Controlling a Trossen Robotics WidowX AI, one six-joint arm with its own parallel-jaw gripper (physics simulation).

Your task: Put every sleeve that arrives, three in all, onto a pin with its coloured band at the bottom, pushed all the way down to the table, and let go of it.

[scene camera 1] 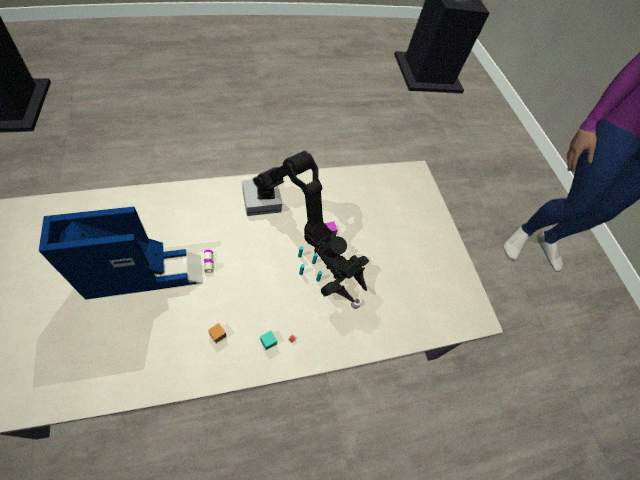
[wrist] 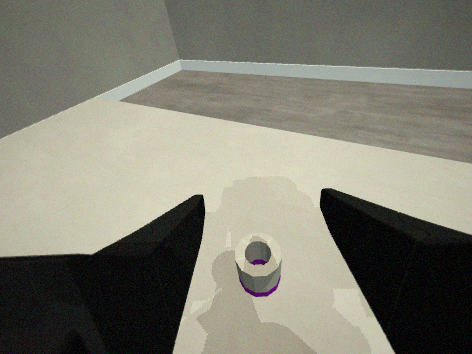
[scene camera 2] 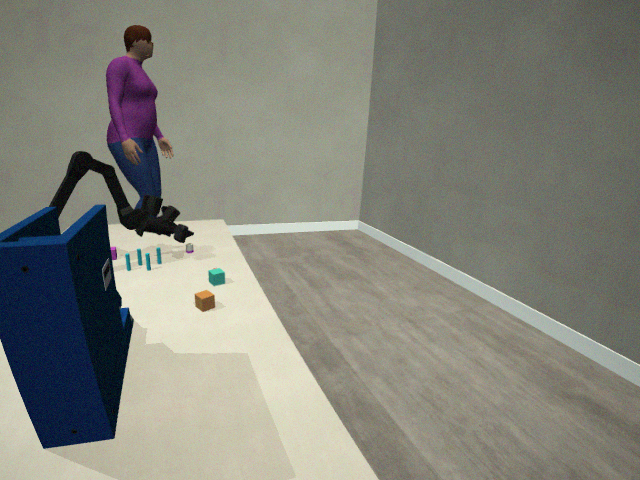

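A white sleeve (scene camera 1: 355, 304) (scene camera 2: 189, 248) (wrist: 258, 281) stands upright on the table, its purple band at the bottom, apart from the pins. My gripper (scene camera 1: 360, 295) (wrist: 261, 200) is open and empty, its fingers on either side of and above this sleeve in the wrist view. Two more white sleeves with purple bands, one (scene camera 1: 208, 255) behind the other (scene camera 1: 208, 267), lie end to end by the chute's mouth in scene camera 1. Several thin teal pins, among them one pin (scene camera 1: 301, 269) (scene camera 2: 147, 261) and another pin (scene camera 1: 318, 275), stand upright beside the arm with no sleeve on them.
A tall blue chute box (scene camera 1: 103, 266) (scene camera 2: 38, 330) stands at the left. A magenta block (scene camera 1: 331, 226) is behind the pins. An orange block (scene camera 1: 217, 332) (scene camera 2: 204, 300), a teal block (scene camera 1: 268, 339) (scene camera 2: 216, 276) and a small red cube (scene camera 1: 292, 338) lie towards the front. A person (scene camera 1: 594, 180) (scene camera 2: 135, 103) stands beyond the table.
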